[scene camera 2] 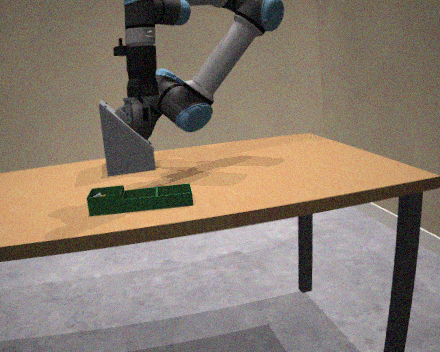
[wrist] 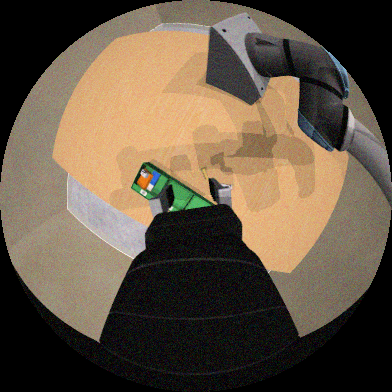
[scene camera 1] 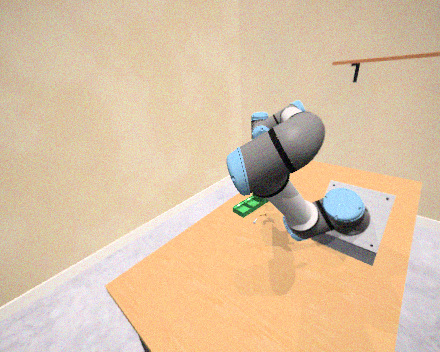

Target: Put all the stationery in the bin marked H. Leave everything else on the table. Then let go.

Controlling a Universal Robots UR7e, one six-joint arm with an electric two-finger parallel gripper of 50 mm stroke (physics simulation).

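Where they show: gripper, fingertip midpoint: [scene camera 2: 138, 122] [wrist: 190, 188]; arm's base at its link origin: [scene camera 2: 130, 126] [wrist: 259, 53].
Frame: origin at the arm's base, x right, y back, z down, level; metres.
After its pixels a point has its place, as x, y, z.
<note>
The green three-part bin tray [scene camera 1: 243, 213] @[-0.150, -0.441, 0.115] [scene camera 2: 140, 202] @[-0.028, -0.518, 0.120] [wrist: 181, 197] @[-0.045, -0.471, 0.134] stands on the table. In the wrist view, its left end compartment, the bin marked H with its letter blurred, holds an orange block [wrist: 145, 181] @[0.068, -0.478, 0.110] with a whitish end and a blue-and-white eraser-like piece [wrist: 155, 177] @[0.049, -0.455, 0.121]. A thin brass-coloured screw [scene camera 1: 263, 215] @[-0.065, -0.372, 0.136] [wrist: 204, 173] @[-0.065, -0.375, 0.133] lies on the table beside the tray. A small whitish piece [scene camera 1: 255, 220] @[-0.136, -0.371, 0.134] lies near it; it does not show in the wrist view. My gripper [wrist: 190, 188] @[-0.041, -0.389, -0.054] is open and empty, high above the tray and table.
The grey arm base [scene camera 1: 350, 240] @[-0.057, 0.041, 0.063] [scene camera 2: 127, 150] @[0.014, -0.111, 0.064] [wrist: 230, 75] @[0.023, -0.112, 0.050] stands on the wooden table [scene camera 1: 200, 280] @[-0.557, -0.306, 0.141] [scene camera 2: 300, 165] @[-0.512, -0.268, 0.141] [wrist: 110, 100] @[0.381, -0.300, 0.141], behind the tray in the second scene view. The tray is near a table edge. Arm shadows fall around the screw.
</note>
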